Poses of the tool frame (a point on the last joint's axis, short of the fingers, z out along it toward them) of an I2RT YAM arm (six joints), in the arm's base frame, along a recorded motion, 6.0 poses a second.
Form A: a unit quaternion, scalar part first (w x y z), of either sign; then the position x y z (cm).
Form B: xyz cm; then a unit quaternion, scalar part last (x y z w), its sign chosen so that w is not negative. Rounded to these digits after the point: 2 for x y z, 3 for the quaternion.
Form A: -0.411, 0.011, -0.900, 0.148, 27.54, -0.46, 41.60
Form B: 27.54, -0.46, 41.60, -0.011, 0.900, -0.148, 0.411
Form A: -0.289, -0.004, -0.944, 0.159, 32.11, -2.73, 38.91
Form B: 32.11, -2.73, 38.91, 0.004, 0.944, -0.159, 0.289
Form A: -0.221, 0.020, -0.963, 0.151, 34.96, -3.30, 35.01
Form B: 34.96, -3.30, 35.01, -0.020, 0.963, -0.151, 0.221
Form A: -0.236, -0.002, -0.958, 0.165, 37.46, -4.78, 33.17
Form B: 37.46, -4.78, 33.17, 0.002, 0.958, -0.165, 0.236
